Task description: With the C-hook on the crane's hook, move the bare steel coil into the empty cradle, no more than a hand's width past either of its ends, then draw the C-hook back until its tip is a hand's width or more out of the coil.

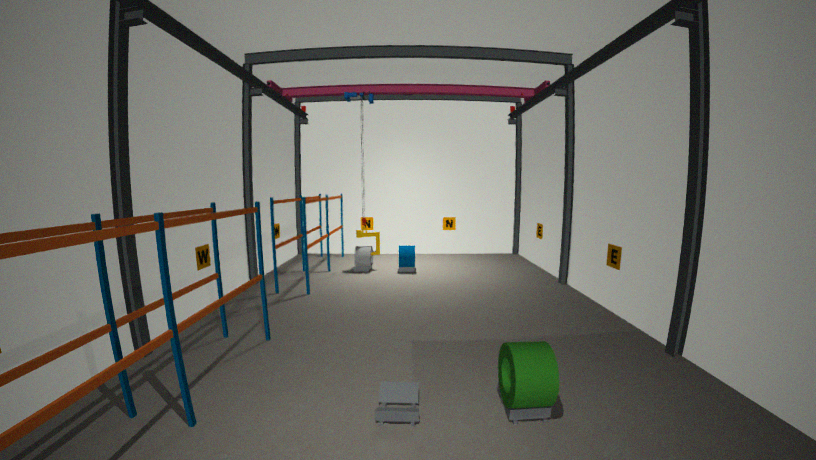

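Note:
The bare steel coil (362, 258) is grey and shows small at the far left of the hall, left of a blue coil. The yellow C-hook (377, 242) hangs on the crane's hook with its back on the coil's right side. Its upper arm is above the coil and its lower arm runs left into the coil at bore height. The arm's tip is hidden. The C-hook appears to bear the coil, very low over the floor; any gap beneath is too small to tell. The empty cradle (397, 414), grey with two sloping plates, stands in the near middle.
A green coil (534, 374) sits on a cradle right of the empty one. The blue coil (406, 256) sits on a cradle close right of the C-hook. Orange and blue racks (174, 354) line the left side. The magenta girder (434, 89) spans the far end.

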